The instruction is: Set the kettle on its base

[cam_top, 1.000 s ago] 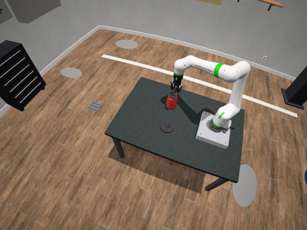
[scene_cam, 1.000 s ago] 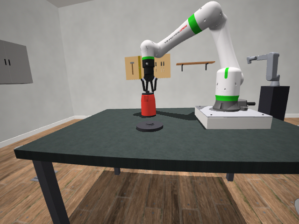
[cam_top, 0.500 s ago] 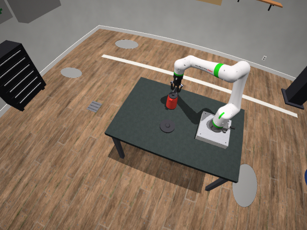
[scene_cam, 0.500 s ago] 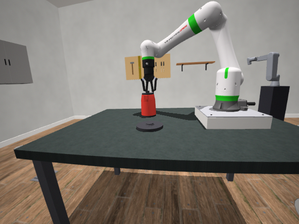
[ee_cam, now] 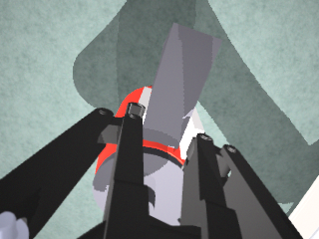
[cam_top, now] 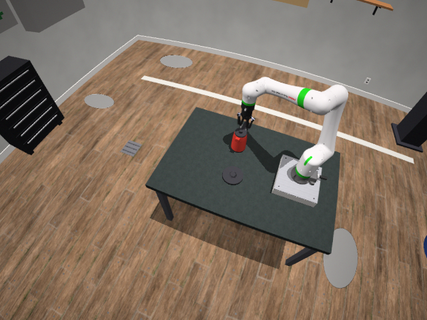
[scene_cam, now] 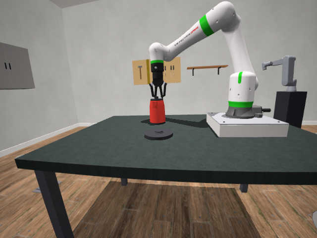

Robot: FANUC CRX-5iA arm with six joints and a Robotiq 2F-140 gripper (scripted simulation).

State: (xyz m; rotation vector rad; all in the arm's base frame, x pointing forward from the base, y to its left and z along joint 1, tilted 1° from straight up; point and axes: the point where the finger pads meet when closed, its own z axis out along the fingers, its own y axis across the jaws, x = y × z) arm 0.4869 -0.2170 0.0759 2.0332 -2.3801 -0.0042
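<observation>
My gripper is now 5 cm above the red kettle and 3 cm to the right of it. Round my hand: round dark base (33 cm to the left, 13 cm below, 2 cm behind).
</observation>
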